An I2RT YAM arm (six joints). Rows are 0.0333 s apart.
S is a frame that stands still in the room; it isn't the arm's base.
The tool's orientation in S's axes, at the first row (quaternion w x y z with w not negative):
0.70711 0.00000 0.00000 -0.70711
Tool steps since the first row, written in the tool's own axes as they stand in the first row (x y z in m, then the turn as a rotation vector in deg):
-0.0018 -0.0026 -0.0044 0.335 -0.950 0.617
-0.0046 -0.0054 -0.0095 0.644 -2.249 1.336
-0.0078 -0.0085 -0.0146 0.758 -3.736 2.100
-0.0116 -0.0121 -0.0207 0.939 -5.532 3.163
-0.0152 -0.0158 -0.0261 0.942 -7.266 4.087
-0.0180 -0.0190 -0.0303 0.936 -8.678 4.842
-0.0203 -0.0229 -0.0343 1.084 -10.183 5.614
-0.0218 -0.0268 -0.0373 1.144 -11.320 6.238
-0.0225 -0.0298 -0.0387 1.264 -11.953 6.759
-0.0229 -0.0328 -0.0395 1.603 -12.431 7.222
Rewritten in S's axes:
-0.0026 0.0018 -0.0044 -0.950 -0.335 0.617
-0.0054 0.0046 -0.0095 -2.249 -0.644 1.336
-0.0085 0.0078 -0.0146 -3.736 -0.758 2.100
-0.0121 0.0116 -0.0207 -5.532 -0.939 3.163
-0.0158 0.0152 -0.0261 -7.266 -0.942 4.087
-0.0190 0.0180 -0.0303 -8.678 -0.936 4.842
-0.0229 0.0203 -0.0343 -10.183 -1.084 5.614
-0.0268 0.0218 -0.0373 -11.320 -1.144 6.238
-0.0298 0.0225 -0.0387 -11.953 -1.264 6.759
-0.0328 0.0229 -0.0395 -12.431 -1.603 7.222

